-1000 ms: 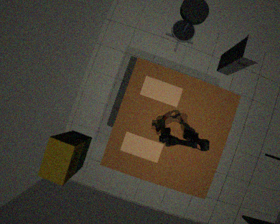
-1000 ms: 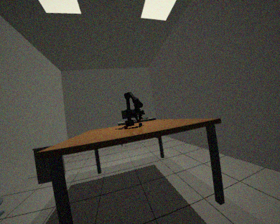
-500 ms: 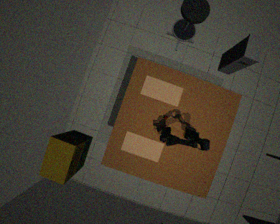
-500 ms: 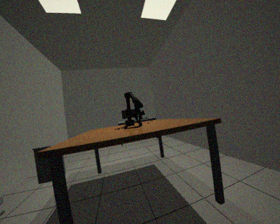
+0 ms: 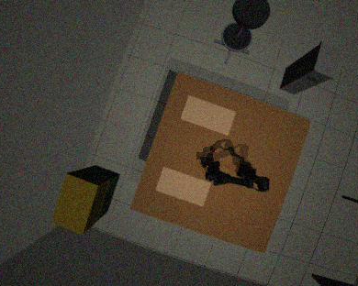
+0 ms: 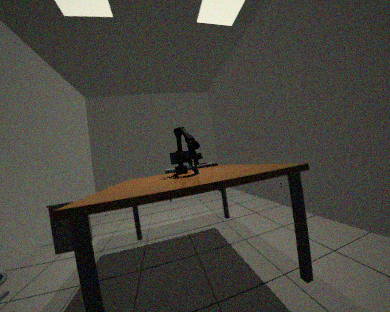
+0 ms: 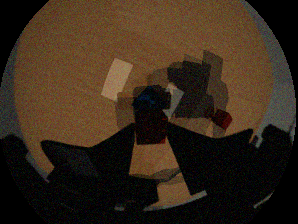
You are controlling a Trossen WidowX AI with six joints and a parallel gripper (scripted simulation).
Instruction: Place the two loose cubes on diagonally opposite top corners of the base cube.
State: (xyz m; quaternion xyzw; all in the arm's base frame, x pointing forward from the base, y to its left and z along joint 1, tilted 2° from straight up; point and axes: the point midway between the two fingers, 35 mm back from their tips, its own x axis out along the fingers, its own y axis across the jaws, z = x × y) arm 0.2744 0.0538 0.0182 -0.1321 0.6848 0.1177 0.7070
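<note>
Now: gripper tip 40 mm above the blue cube, 20 mm short of it and 10 mm to the right of it.
</note>
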